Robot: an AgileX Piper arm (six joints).
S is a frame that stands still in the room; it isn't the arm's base.
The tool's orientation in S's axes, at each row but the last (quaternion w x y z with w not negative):
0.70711 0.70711 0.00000 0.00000
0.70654 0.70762 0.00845 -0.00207
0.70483 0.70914 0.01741 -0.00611
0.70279 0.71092 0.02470 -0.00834
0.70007 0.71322 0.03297 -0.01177
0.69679 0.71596 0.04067 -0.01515
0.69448 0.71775 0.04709 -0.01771
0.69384 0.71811 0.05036 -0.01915
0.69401 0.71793 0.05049 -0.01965
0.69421 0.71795 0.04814 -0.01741
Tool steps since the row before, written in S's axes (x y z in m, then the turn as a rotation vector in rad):
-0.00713 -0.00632 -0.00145 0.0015 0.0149 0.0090
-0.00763 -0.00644 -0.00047 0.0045 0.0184 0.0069
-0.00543 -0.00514 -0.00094 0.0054 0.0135 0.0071
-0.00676 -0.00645 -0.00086 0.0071 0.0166 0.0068
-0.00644 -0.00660 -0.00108 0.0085 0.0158 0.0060
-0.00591 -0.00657 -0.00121 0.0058 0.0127 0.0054
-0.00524 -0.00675 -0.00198 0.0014 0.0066 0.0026
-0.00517 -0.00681 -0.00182 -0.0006 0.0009 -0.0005
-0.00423 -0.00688 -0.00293 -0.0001 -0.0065 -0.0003
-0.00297 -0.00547 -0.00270 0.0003 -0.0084 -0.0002
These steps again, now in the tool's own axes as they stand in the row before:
-0.00713 -0.00145 0.00632 0.0015 0.0090 -0.0149
-0.00768 -0.00057 0.00637 0.0046 0.0069 -0.0184
-0.00548 -0.00109 0.00506 0.0054 0.0072 -0.0135
-0.00686 -0.00111 0.00630 0.0072 0.0069 -0.0165
-0.00656 -0.00137 0.00643 0.0086 0.0062 -0.0157
-0.00604 -0.00151 0.00639 0.0058 0.0055 -0.0126
-0.00532 -0.00224 0.00660 0.0014 0.0025 -0.0066
-0.00527 -0.00210 0.00665 -0.0005 -0.0006 -0.0009
-0.00423 -0.00312 0.00680 -0.0004 -0.0001 0.0065
-0.00295 -0.00279 0.00543 -0.0001 0.0001 0.0084

